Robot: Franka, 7 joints.
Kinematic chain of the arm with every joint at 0, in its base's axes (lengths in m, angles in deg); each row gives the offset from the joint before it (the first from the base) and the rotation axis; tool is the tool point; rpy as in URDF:
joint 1: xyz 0 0 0.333 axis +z
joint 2: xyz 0 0 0 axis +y
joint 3: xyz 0 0 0.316 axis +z
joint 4: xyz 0.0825 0 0 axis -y
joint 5: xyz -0.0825 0 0.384 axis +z
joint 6: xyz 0 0 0 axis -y
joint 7: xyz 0.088 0 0 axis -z
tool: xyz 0 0 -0.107 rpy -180 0 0
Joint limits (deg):
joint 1: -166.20..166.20
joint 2: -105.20..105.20
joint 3: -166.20..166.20
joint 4: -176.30..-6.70
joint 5: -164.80..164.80
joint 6: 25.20..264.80
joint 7: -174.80..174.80
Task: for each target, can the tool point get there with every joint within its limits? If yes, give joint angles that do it. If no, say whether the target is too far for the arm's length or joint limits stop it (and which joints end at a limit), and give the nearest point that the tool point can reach.
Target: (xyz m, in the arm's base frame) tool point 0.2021 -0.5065 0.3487
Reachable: yes | joints -119.30 8.15 49.44 -125.62 44.53 128.90 132.66
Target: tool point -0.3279 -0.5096 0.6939
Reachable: yes | joints -0.46 -46.61 -99.88 -80.71 -83.05 208.14 105.65
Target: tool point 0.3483 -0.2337 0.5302
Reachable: yes | joints -17.11 -31.61 -9.68 -141.69 -78.44 121.53 -88.95
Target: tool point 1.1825 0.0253 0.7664
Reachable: no: too far | nearest point 0.8053 0.0172 0.6282 | short by 0.402 m
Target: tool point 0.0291 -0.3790 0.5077
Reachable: yes | joints -68.57 -40.83 -13.76 -154.18 33.13 152.42 127.29
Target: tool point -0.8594 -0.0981 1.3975
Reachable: no: too far | nearest point -0.5375 -0.0614 0.9988 | short by 0.514 m
